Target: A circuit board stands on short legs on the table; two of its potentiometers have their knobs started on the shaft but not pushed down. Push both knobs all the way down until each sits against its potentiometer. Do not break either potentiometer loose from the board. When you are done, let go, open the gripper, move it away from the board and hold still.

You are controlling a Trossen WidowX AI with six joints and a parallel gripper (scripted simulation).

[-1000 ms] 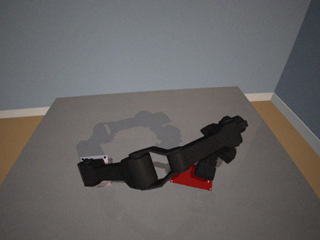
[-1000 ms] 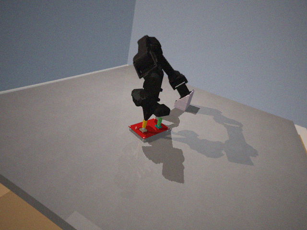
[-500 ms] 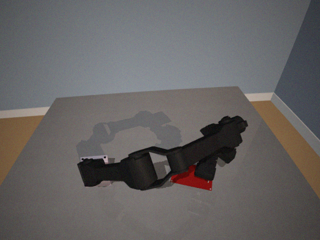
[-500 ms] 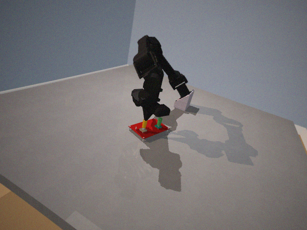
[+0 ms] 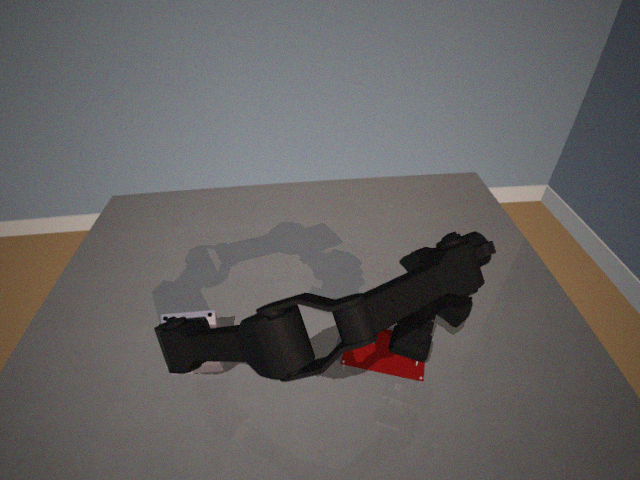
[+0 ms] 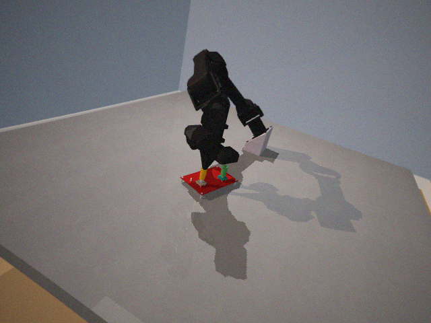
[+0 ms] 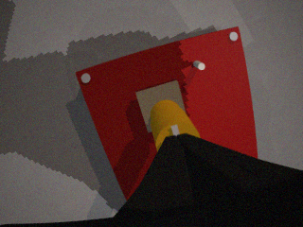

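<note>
Right now my gripper tip is 30 mm above the grey potentiometer. From my gripper tip the other things lie so: teal potentiometer 70 mm behind, 40 mm to the left, 30 mm below; green knob 70 mm behind, 40 mm to the left, 20 mm below.
</note>
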